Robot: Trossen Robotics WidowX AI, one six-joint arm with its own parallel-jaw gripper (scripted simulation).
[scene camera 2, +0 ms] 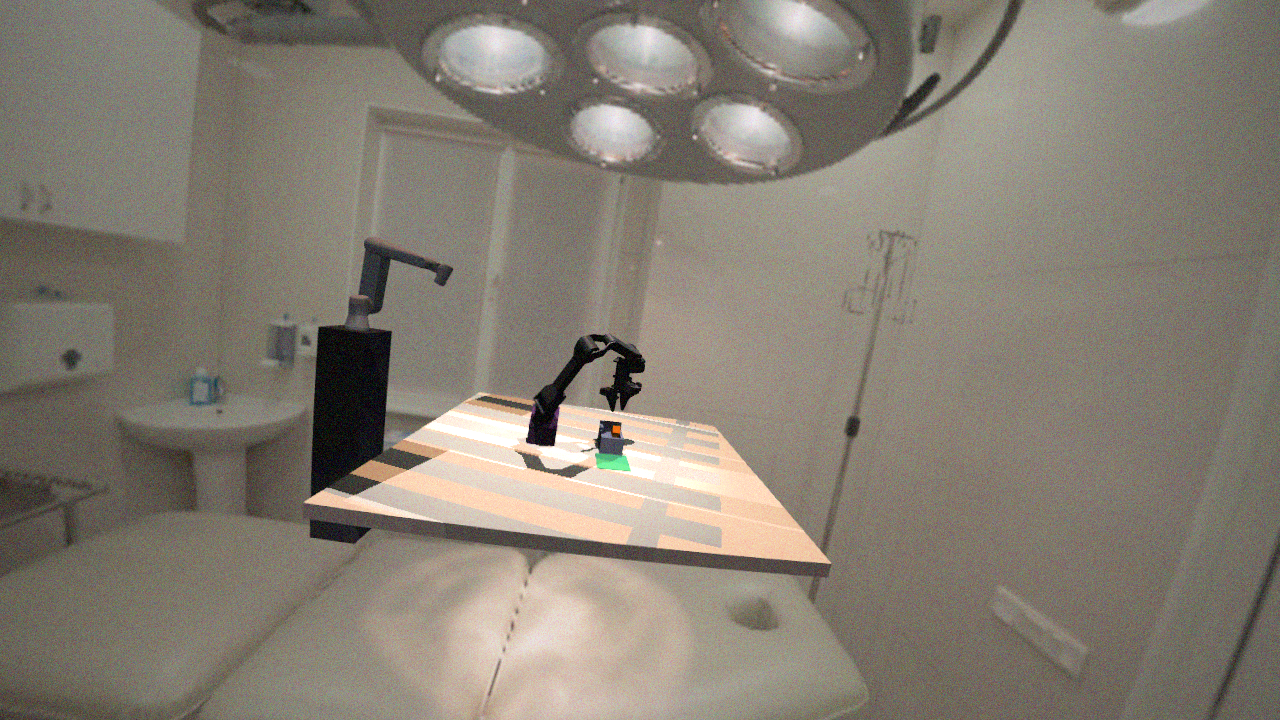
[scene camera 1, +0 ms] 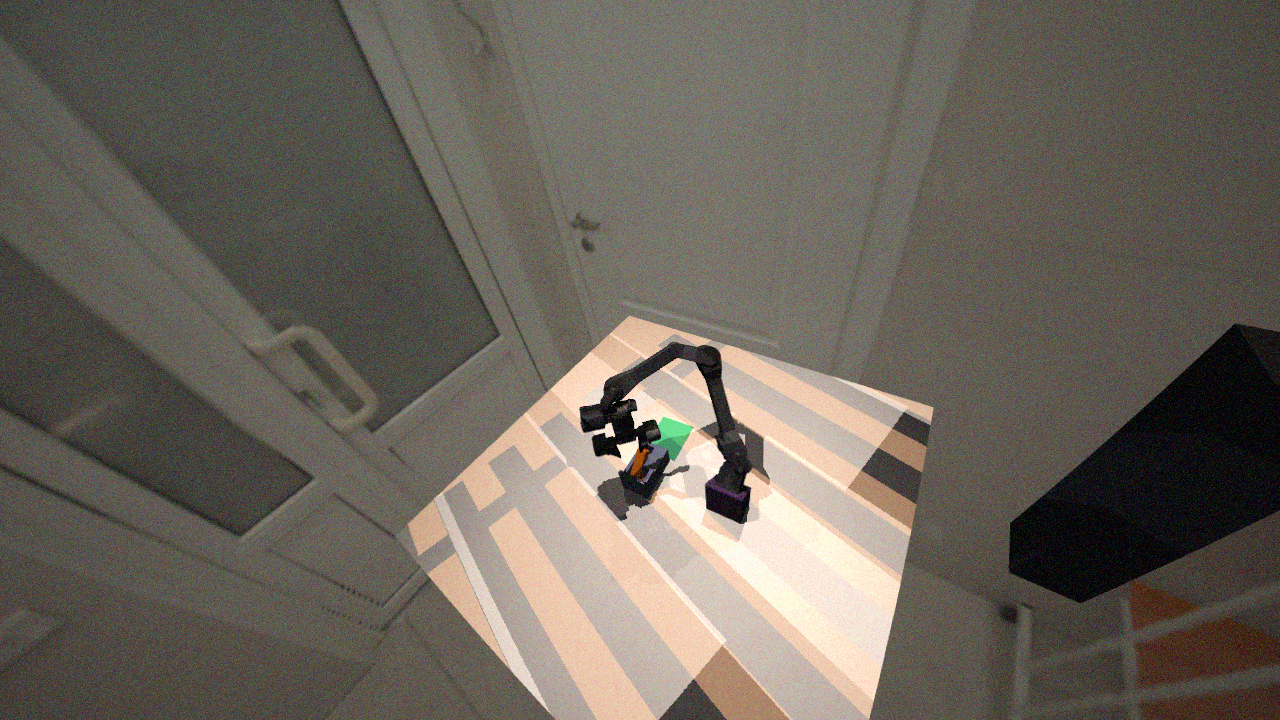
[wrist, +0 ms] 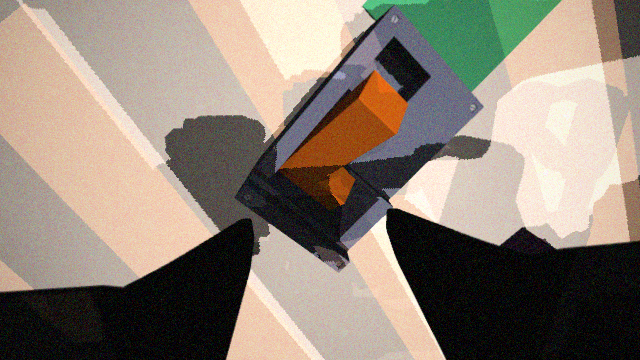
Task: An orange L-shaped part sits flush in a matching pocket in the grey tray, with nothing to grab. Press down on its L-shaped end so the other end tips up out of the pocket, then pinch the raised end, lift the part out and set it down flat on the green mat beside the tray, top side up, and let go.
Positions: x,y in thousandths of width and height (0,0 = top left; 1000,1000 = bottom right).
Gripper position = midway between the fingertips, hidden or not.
Scene:
my gripper: scene camera 2 482,570; scene camera 1 493,631; wrist 501,621

